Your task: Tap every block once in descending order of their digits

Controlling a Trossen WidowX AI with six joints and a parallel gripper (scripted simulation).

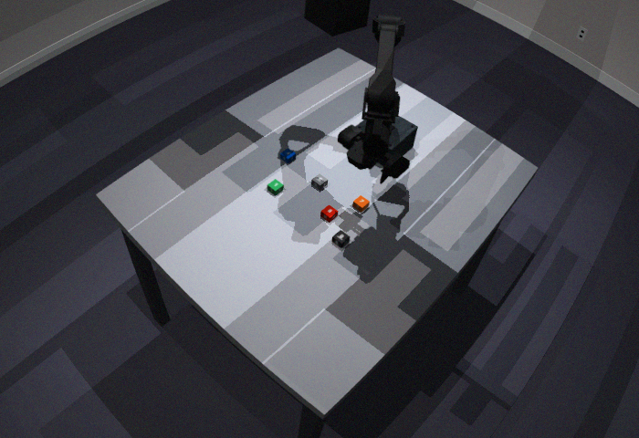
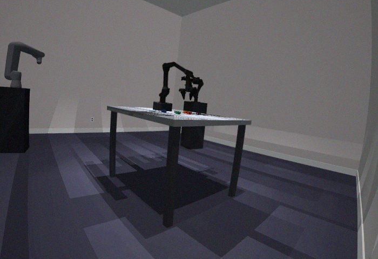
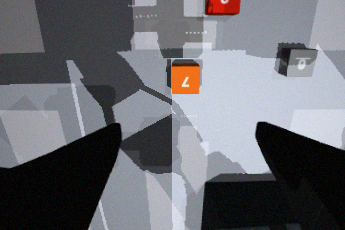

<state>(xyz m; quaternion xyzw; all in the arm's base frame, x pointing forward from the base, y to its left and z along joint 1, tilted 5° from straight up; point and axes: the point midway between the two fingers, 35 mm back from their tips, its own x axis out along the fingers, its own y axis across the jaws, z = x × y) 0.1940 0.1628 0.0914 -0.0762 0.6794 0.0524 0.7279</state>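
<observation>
The black block lies 12 cm ahead of my gripper tip, 6 cm to the left of it and 12 cm below it. Also, from my gripper tip: grey block (5 cm ahead, 13 cm to the right, 12 cm below); then red block (10 cm ahead, 3 cm to the right, 12 cm below); then orange block (12 cm below).
</observation>
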